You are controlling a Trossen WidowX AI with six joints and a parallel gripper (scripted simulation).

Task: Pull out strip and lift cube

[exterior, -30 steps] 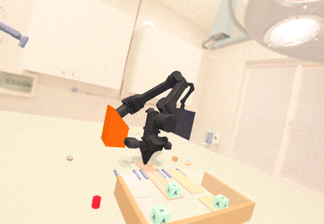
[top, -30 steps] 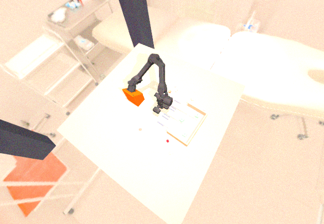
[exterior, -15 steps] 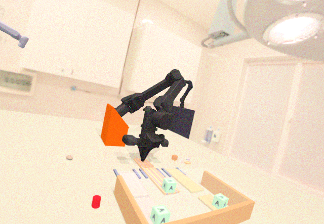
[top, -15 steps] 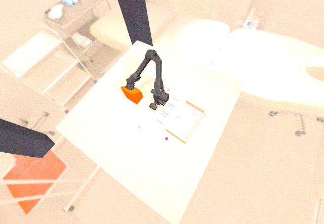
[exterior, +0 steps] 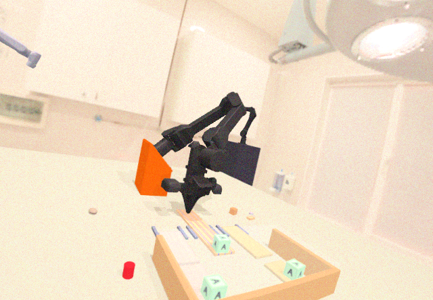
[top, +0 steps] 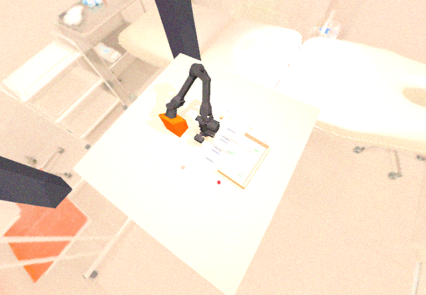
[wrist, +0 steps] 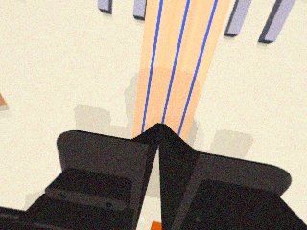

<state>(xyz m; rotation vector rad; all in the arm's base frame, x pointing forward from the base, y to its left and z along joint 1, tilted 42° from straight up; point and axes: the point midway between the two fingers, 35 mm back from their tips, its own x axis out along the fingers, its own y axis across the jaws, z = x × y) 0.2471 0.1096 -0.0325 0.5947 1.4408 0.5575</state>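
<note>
Now: the strip 10 cm ahead of my gripper tip. The rest, counted from my gripper tip: red cylinder (25 cm ahead, 22 cm to the right, 1 cm above); small orange cube (18 cm to the left).
</note>
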